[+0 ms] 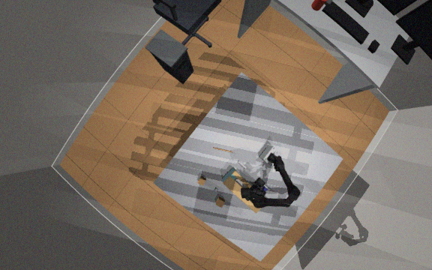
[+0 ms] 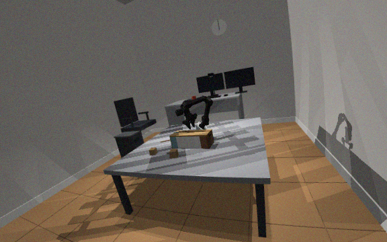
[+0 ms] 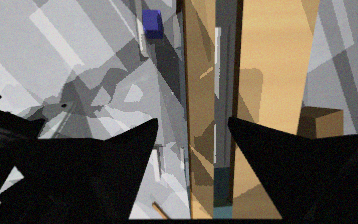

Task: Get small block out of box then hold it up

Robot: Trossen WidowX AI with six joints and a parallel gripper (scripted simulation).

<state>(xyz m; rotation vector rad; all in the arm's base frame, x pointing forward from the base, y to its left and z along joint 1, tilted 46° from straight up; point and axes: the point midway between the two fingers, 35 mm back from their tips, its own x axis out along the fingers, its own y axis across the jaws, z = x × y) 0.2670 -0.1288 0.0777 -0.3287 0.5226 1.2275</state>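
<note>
My gripper tip is now 17 cm to the right of the blue block, 13 cm above it and 1 cm past it. From my gripper tip the other things lie so: thin tan stick 34 cm to the right, 14 cm below, 13 cm behind; then box 8 cm below, 3 cm ahead.
</note>
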